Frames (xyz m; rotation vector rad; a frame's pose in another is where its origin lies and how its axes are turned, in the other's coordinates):
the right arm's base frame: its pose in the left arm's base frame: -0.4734 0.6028 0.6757 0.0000 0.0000 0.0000
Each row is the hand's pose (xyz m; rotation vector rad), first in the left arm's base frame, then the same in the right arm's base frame.
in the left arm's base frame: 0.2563 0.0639 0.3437 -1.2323 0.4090 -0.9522
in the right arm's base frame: 0.7297 -0.5389 -0.3320 -1.2323 0.4090 -0.9522
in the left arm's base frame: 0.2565 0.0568 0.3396 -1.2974 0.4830 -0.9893
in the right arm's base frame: 0.7299 -0.5460 -0.3361 -1.2974 0.4830 -0.9893
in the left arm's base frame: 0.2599 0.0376 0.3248 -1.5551 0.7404 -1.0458
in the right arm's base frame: 0.7333 -0.5652 -0.3509 -1.5551 0.7404 -1.0458
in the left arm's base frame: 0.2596 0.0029 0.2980 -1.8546 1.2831 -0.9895
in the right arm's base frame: 0.7330 -0.5999 -0.3777 -1.8546 1.2831 -0.9895
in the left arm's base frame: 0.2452 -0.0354 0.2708 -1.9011 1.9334 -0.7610
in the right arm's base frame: 0.7186 -0.6382 -0.4049 -1.9011 1.9334 -0.7610
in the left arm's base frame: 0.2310 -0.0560 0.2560 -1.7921 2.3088 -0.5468
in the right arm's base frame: 0.7044 -0.6588 -0.4197 -1.7921 2.3088 -0.5468
